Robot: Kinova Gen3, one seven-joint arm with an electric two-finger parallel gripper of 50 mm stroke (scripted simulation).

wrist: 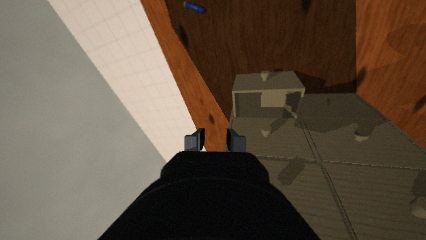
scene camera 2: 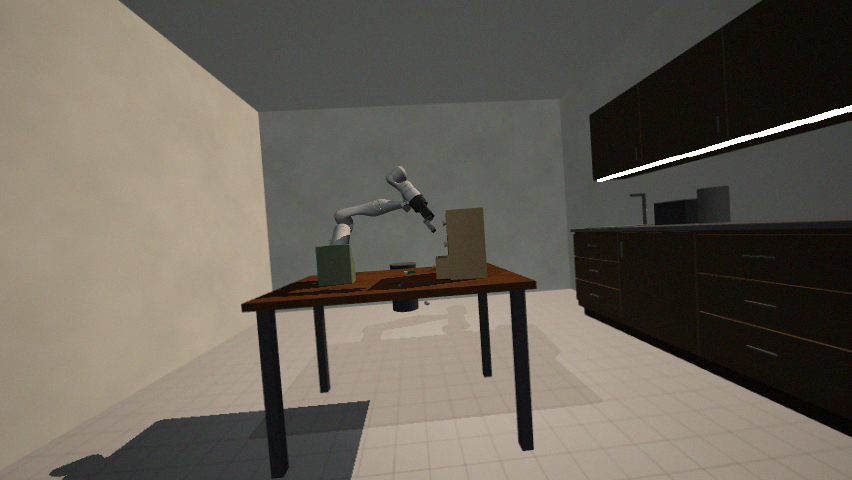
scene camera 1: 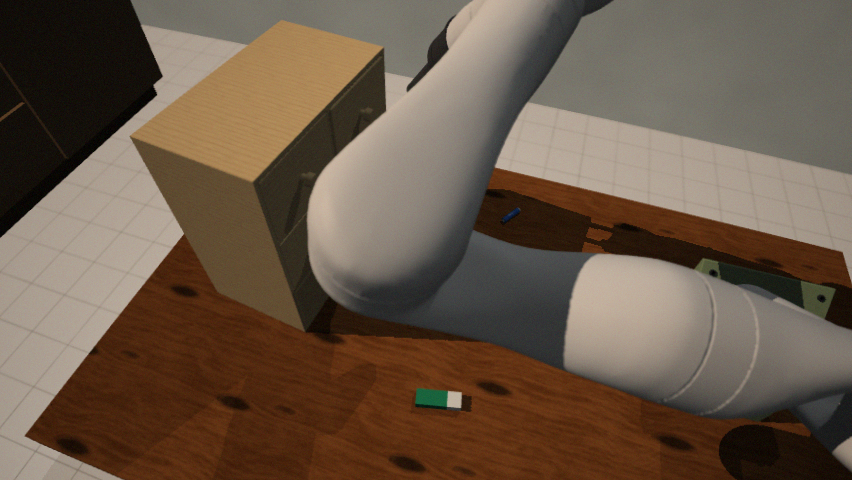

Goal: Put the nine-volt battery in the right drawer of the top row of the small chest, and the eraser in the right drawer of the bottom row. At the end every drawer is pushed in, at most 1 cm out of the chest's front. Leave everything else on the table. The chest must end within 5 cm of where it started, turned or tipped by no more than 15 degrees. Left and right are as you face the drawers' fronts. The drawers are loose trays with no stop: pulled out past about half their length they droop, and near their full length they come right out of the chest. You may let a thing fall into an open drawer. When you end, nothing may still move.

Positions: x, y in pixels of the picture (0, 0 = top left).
Labels:
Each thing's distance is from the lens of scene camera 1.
small wooden chest [scene camera 1: 206, 151]: 0.58 m
drawer [scene camera 1: 310, 296]: 0.75 m
The marked spots on the small wooden chest and the drawer are 0.28 m apart.

